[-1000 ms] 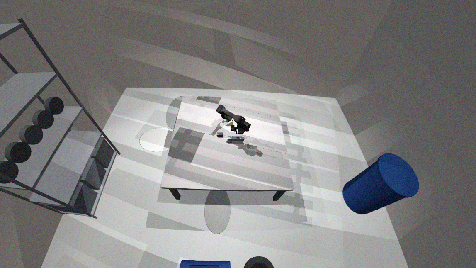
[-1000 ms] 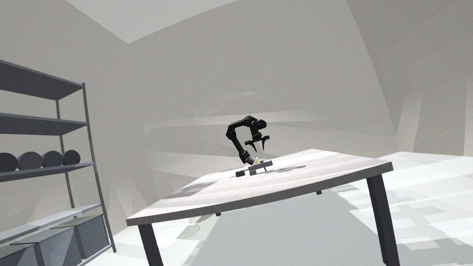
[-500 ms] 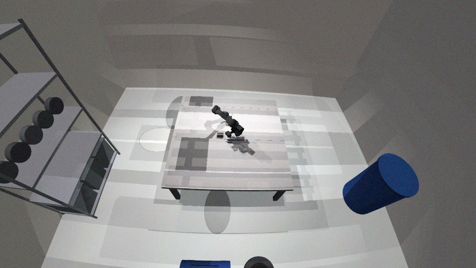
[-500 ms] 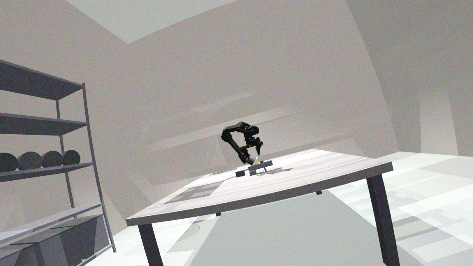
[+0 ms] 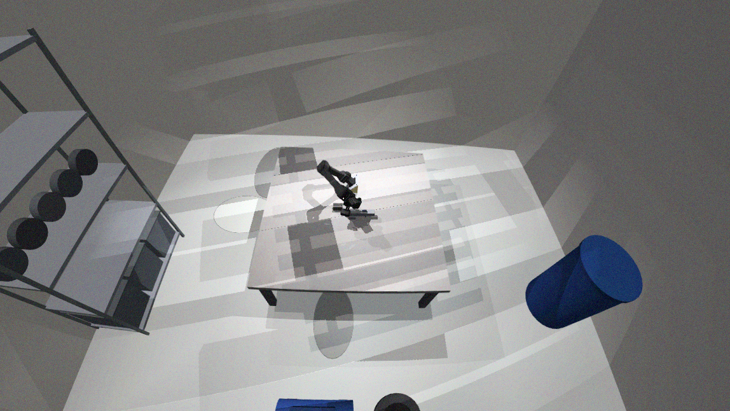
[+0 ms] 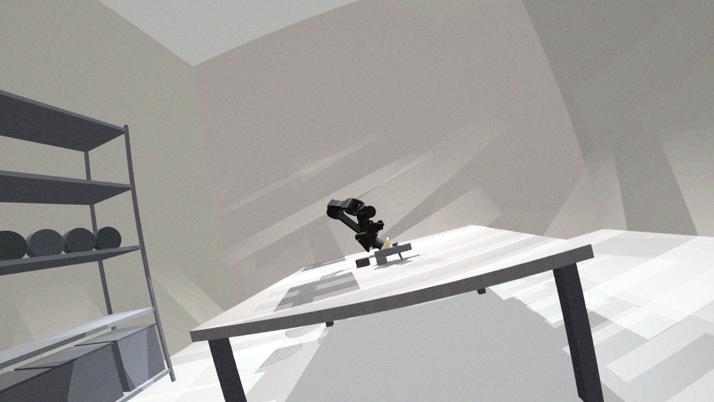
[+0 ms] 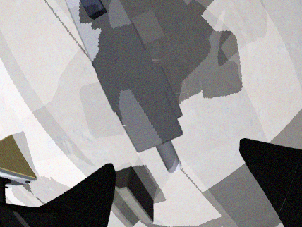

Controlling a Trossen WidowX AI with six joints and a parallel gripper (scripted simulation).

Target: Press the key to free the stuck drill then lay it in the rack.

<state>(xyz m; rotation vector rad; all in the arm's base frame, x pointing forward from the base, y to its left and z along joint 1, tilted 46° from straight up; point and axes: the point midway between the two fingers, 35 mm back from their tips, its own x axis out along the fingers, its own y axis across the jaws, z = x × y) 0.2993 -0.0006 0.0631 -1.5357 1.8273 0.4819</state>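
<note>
Right now the drill is 4 cm to the left of my gripper tip, 3 cm below it and 1 cm behind it. The rest, counted from my gripper tip: rack 9 cm behind, 7 cm to the right, 6 cm below; grey housing 10 cm to the left, 4 cm below, 1 cm behind.
</note>
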